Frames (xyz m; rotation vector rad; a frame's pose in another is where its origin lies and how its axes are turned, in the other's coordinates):
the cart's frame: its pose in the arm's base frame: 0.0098 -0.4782 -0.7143 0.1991 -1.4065 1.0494
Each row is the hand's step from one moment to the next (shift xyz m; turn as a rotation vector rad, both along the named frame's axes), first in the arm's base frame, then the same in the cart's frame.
Working: the arm's base frame: its pose in the cart's frame: 0.8444 -0.0485 -0.1537 -0.1991 1.4065 -1.0494

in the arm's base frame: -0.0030 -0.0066 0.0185 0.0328 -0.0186 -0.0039
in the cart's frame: 0.0133 -0.0101 0.0108 -0.0181 -0.0313 -0.0113
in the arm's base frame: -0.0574 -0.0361 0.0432 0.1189 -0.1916 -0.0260
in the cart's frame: 0.0303 -0.0004 0.0745 -0.1348 -0.1782 0.0402
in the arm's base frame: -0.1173 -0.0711 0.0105 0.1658 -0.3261 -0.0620
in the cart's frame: -0.0038 0.0361 0.1327 -0.2382 -0.2699 0.0899
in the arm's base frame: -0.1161 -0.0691 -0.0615 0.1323 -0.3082 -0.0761
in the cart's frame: -0.0651 0.0691 0.1141 -0.2358 -0.2303 0.0981
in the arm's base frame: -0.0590 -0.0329 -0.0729 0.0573 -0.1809 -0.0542
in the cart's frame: -0.0679 0.0553 0.0470 -0.1430 -0.1168 0.0697
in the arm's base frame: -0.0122 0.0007 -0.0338 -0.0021 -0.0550 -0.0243
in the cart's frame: -0.0266 0.0242 0.0004 -0.0467 -0.0185 0.0331
